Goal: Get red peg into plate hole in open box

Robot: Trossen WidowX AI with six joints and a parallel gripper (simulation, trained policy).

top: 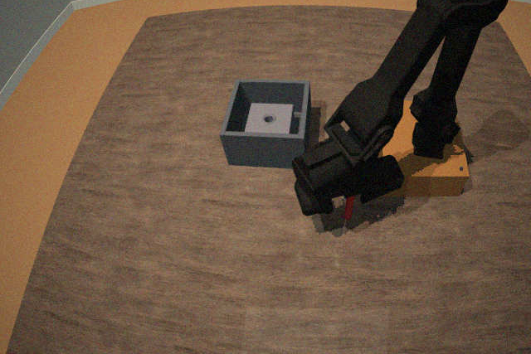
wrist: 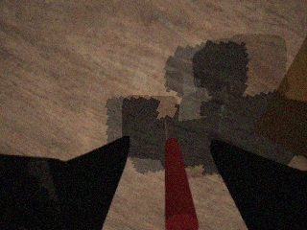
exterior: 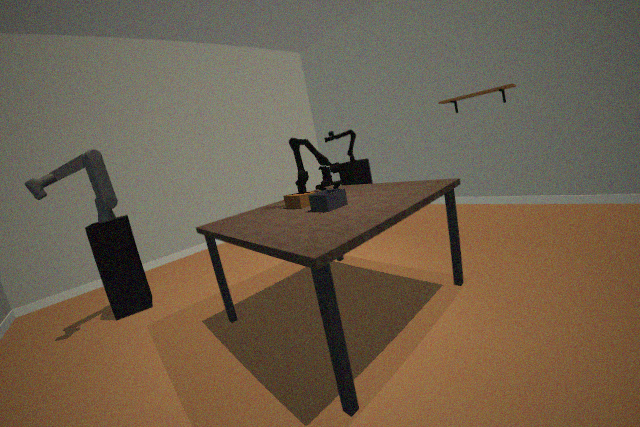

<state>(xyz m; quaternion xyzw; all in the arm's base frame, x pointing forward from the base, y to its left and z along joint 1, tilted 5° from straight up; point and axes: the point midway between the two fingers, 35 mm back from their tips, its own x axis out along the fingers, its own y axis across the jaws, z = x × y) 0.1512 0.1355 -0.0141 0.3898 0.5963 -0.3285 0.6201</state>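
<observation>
The plate lies 180 mm ahead of my gripper tip, 160 mm to the right of it and 20 mm above it. Round my gripper tip: grey-blue box 180 mm ahead, 160 mm to the right; red peg 10 mm behind, 10 mm to the left, 20 mm above.
</observation>
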